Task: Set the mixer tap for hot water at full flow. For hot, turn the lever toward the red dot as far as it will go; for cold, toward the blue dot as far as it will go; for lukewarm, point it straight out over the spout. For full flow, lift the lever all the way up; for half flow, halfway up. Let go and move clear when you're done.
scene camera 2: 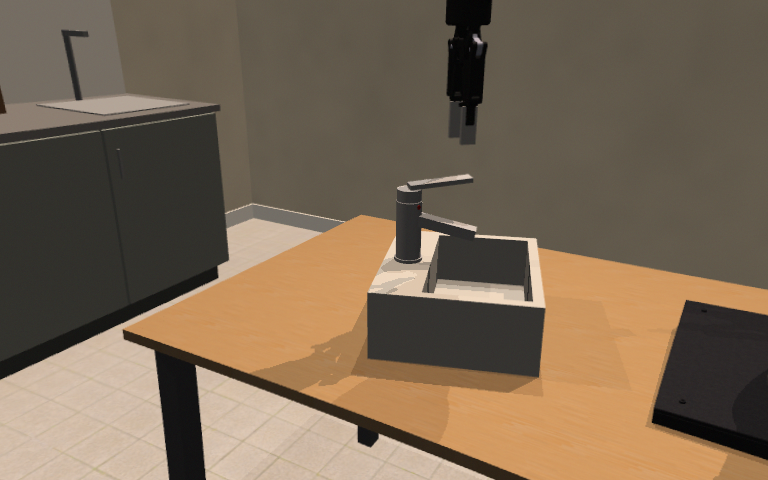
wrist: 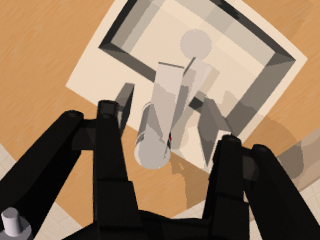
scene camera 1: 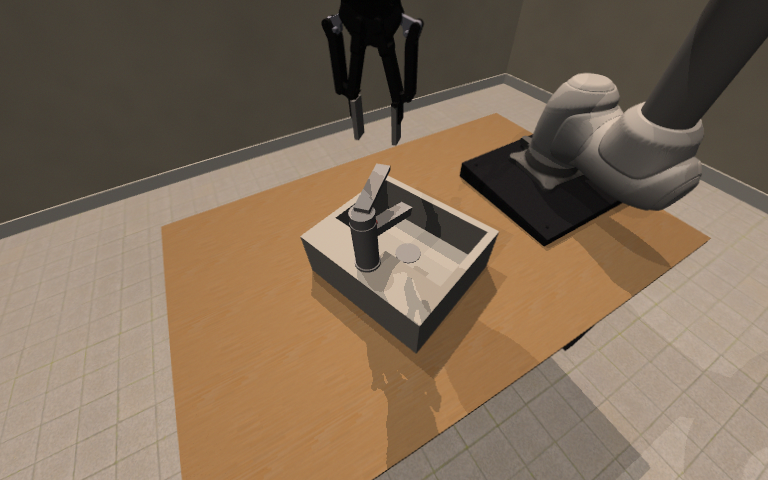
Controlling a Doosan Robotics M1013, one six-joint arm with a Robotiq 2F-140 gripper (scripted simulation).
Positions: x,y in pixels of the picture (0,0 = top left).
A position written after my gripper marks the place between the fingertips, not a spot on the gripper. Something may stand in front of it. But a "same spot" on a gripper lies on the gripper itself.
My gripper shows in scene camera 2, in the wrist view (166,106) and in scene camera 1. One and the same spot on my gripper: (scene camera 2: 465,77) is (scene camera 1: 393,70). The same spot on a grey basin: (wrist: 252,63) is (scene camera 1: 456,267).
